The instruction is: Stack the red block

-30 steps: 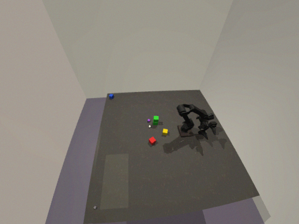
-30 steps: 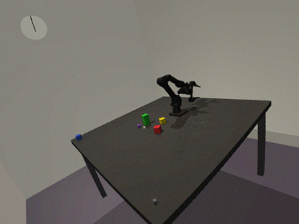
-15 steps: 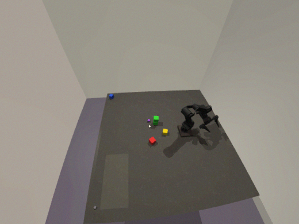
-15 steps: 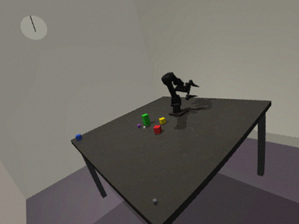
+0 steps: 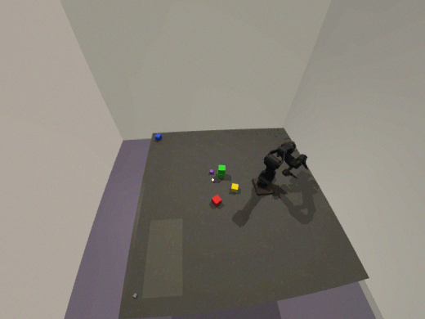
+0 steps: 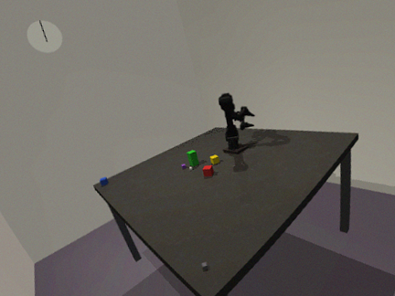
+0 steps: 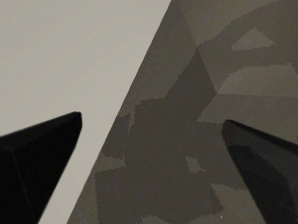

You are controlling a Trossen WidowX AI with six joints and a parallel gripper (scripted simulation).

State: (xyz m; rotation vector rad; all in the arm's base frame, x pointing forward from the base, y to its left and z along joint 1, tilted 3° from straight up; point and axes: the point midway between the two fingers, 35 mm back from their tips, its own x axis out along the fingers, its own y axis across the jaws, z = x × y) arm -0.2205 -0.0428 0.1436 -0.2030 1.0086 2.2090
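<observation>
The red block lies 570 mm ahead of my gripper tip, 170 mm to the left of it and 110 mm below it. Also, from my gripper tip: small purple cube (610 mm ahead, 70 mm to the right, 130 mm below); small white cube (600 mm ahead, 130 mm below); yellow block (450 mm ahead, 60 mm to the left, 120 mm below).
</observation>
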